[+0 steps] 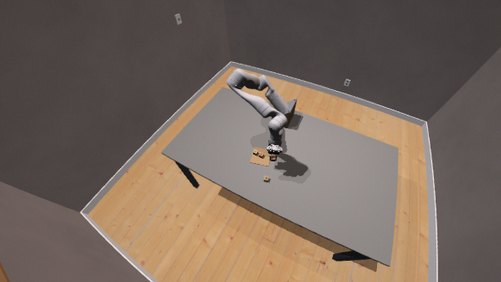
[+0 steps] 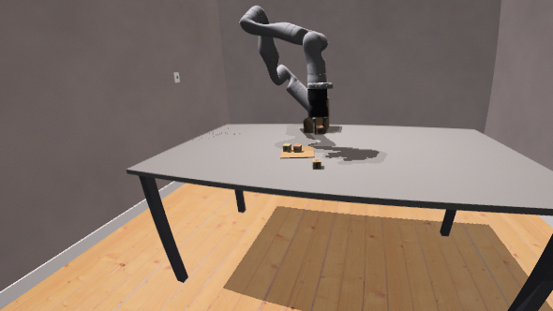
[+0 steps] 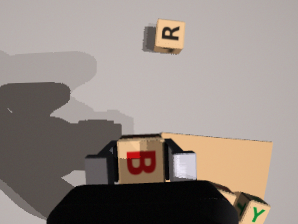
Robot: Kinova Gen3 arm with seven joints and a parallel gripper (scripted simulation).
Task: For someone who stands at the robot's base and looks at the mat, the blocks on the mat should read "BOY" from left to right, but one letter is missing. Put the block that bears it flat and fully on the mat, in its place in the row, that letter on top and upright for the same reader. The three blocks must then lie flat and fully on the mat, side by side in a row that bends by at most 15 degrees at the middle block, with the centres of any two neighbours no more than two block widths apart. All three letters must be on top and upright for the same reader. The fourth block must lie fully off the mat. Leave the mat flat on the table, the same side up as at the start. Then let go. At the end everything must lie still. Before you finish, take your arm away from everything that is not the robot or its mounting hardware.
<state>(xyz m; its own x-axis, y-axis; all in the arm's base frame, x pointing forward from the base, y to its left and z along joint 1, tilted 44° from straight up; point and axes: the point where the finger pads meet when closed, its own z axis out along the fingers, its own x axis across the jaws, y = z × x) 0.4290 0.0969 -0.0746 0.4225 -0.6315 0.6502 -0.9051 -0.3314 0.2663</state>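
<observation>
Now: the mat 11 cm to the right of my hand, 11 cm below it and 3 cm behind it. Also, from my hand: R block: 11 cm ahead, 10 cm below, 2 cm to the left.
</observation>
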